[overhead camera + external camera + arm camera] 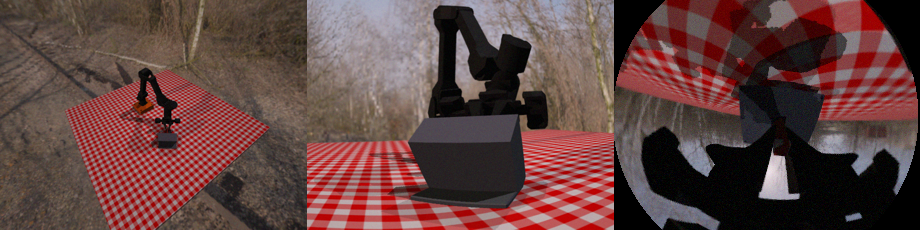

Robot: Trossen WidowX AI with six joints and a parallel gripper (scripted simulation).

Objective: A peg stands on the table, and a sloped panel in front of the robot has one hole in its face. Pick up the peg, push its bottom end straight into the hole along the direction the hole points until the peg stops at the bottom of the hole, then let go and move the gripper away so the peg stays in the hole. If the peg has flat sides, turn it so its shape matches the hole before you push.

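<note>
Right now the peg is 1 cm to the left of my gripper tip, 1 cm behind it and 1 cm above it. From my gripper tip the other things lie so: panel: 3 cm to the right, 2 cm below, 2 cm ahead.
</note>
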